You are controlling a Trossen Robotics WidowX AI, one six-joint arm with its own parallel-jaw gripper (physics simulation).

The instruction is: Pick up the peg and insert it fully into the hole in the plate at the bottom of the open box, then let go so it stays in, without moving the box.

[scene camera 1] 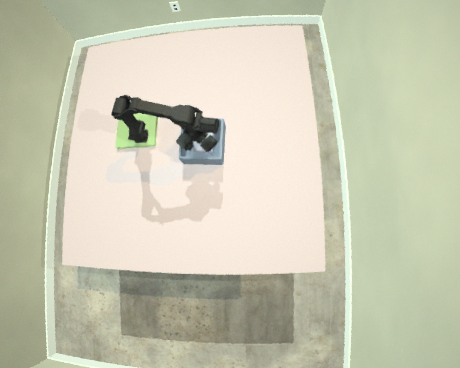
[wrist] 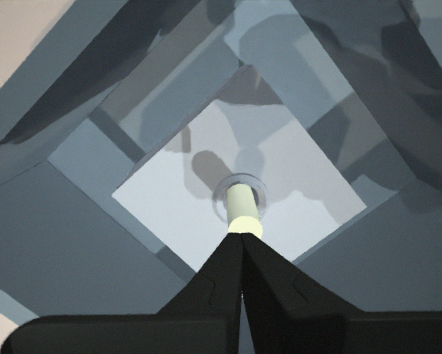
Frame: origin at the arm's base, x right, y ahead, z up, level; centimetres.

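Seen in the pictures: gripper, fingertip midpoint: [scene camera 1: 201, 138] [wrist: 239, 244]; arm's base, origin of the base link: [scene camera 1: 141, 136].
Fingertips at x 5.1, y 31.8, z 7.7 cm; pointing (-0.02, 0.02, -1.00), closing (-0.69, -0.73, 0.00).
Note:
Pixels of each thing's middle, then the offset from my fingertips to it. Level surfaces: height alone.
- pale yellow peg, body centre: [wrist: 238, 193] dz -5.3, dx -0.4, dy -0.1 cm
- white plate, body centre: [wrist: 237, 184] [scene camera 1: 203, 142] dz -6.7, dx -0.4, dy -0.1 cm
- blue-grey open box, body centre: [wrist: 239, 194] [scene camera 1: 203, 141] dz -5.2, dx -0.4, dy -0.1 cm
- pale pink mat, its level: dz -10.1 cm
The pale yellow peg [wrist: 242, 202] stands upright in the ringed hole of the white plate [wrist: 165, 205], its upper part standing out above the plate. The plate lies at the bottom of the blue-grey open box [scene camera 1: 204, 161] [wrist: 75, 225]. My gripper [wrist: 239, 244] is shut and empty. In the wrist view its fingertips cover the near edge of the peg's top; whether they touch it I cannot tell. How deep the peg sits in the hole is hidden. The peg does not show in the scene view, where the arm covers part of the box.
A green square [scene camera 1: 150, 131] lies under the arm's base, to the left of the box. The box's walls stand around the plate on all sides. The arm [scene camera 1: 160, 109] reaches over the box's back left side. A pale pink mat [scene camera 1: 260, 210] carries the box and the square.

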